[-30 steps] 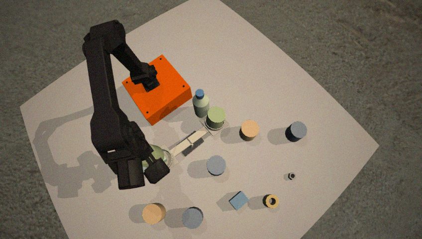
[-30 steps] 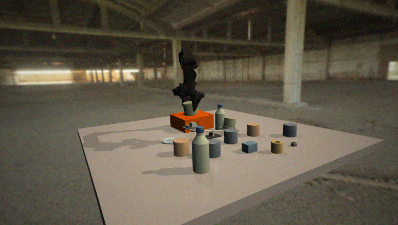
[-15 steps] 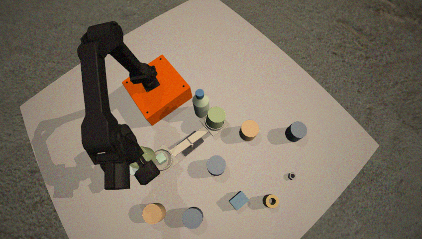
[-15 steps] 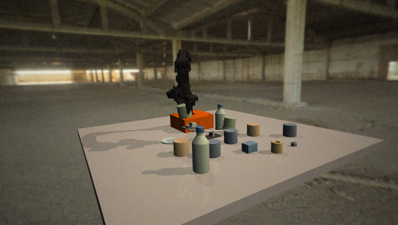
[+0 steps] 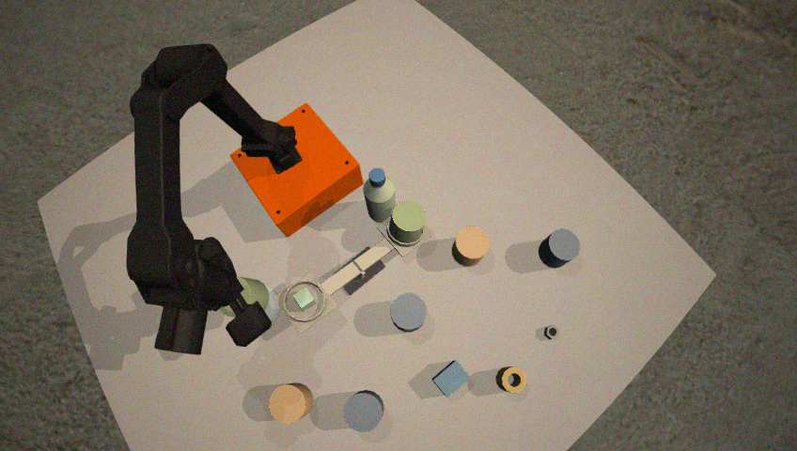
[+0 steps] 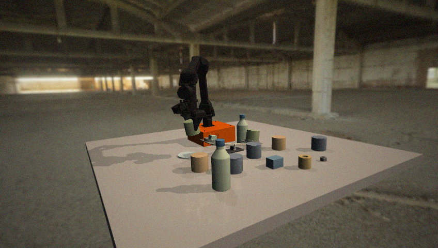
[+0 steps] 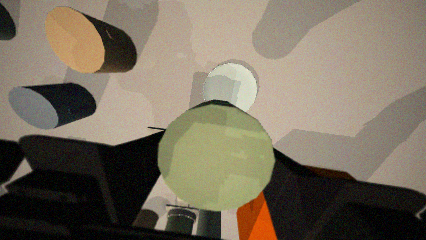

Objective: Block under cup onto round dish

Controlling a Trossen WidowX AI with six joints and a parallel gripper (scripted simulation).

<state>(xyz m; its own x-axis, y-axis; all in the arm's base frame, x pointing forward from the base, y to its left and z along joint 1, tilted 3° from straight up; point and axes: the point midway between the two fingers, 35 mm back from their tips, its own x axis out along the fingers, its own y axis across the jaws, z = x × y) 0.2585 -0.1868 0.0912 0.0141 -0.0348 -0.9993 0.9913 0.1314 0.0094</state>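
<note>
My gripper tip is 50 mm short of the pale green block, 90 mm to the right of it and 50 mm above it. From my gripper tip the other things lie so: pale round dish: 20 mm behind, 20 mm to the right, 130 mm below; then small nut: 360 mm ahead, 480 mm to the left, 120 mm below.
</note>
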